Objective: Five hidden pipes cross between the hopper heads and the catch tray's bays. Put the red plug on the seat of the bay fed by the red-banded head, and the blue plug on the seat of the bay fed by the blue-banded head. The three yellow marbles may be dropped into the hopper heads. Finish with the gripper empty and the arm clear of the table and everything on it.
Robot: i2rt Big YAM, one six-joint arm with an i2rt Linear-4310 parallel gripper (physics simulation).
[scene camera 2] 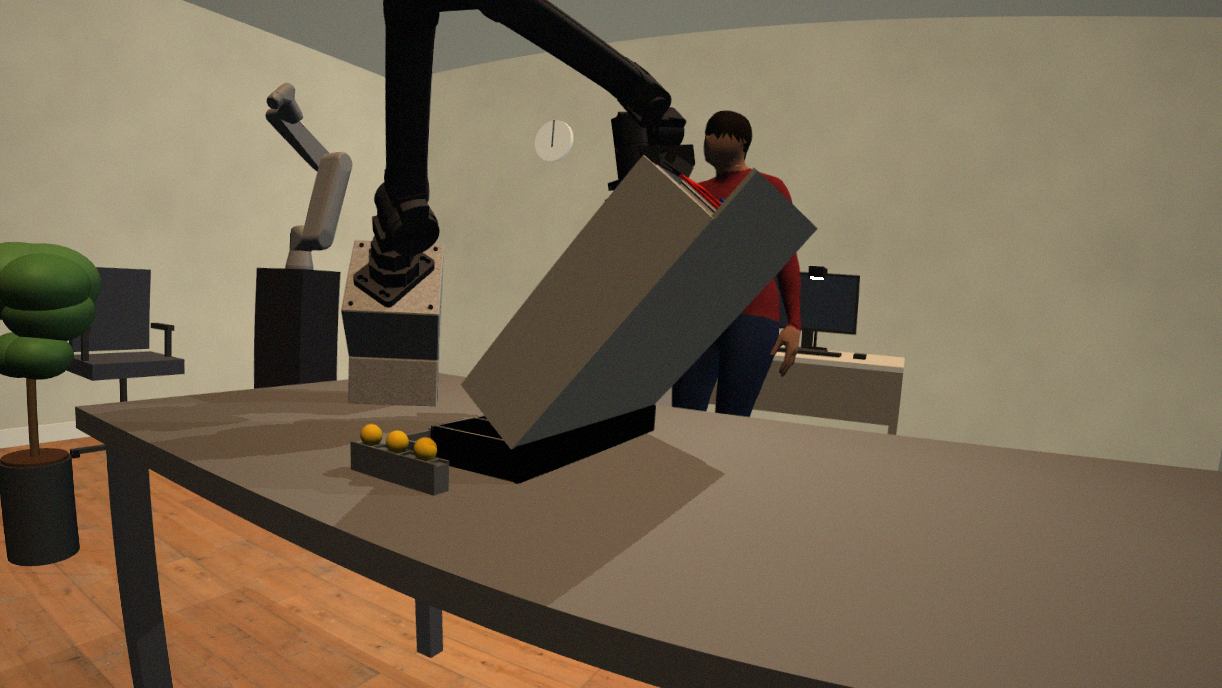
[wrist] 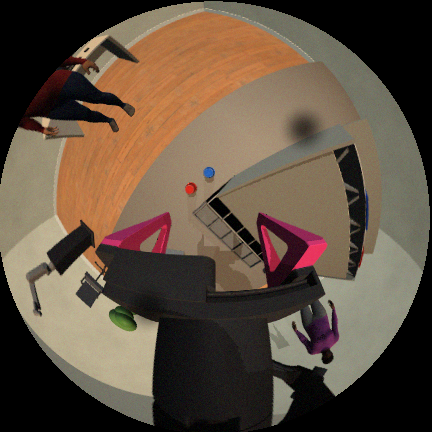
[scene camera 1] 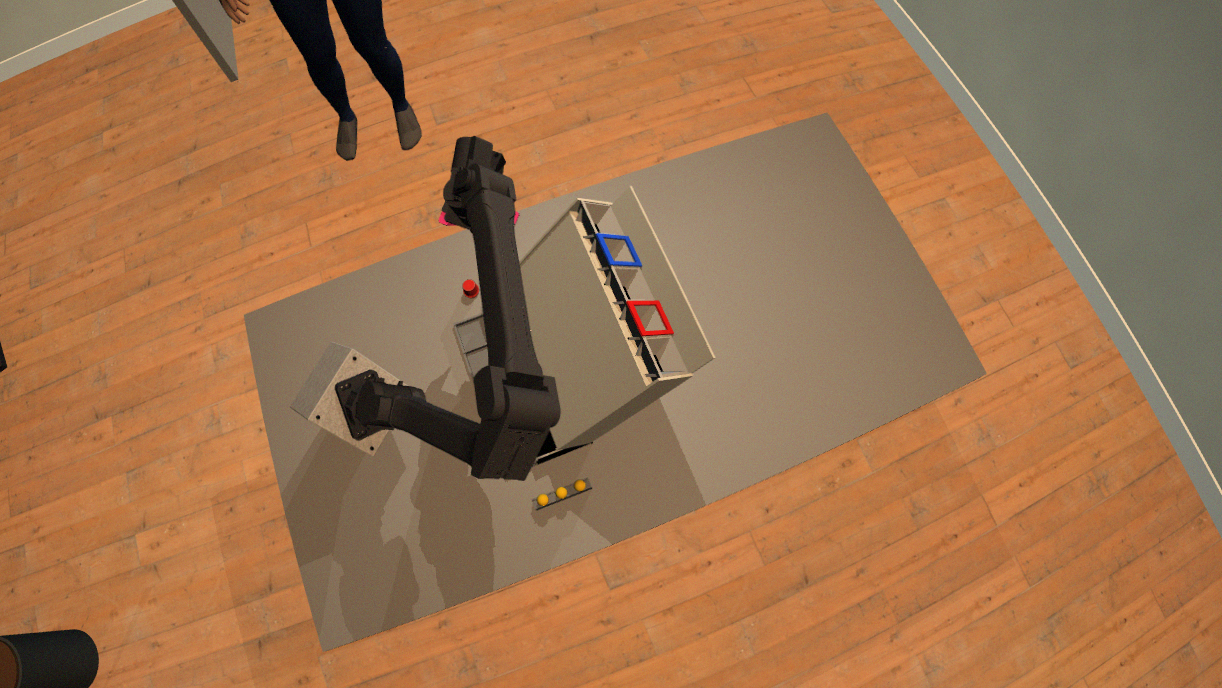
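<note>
The gripper is open and empty, high above the table beside the tilted housing. The red plug stands on the table near the catch tray. The blue plug stands beside it; the arm hides it in scene camera 1. Both lie ahead of the fingertips in the wrist view. The red-banded head and the blue-banded head are at the housing's upper end. Three yellow marbles sit in a narrow holder. The pipes are hidden inside the housing.
The large tilted housing rises from the tray, its high end away from the arm's base. The arm's base block stands at the table's end. A person stands beyond the table.
</note>
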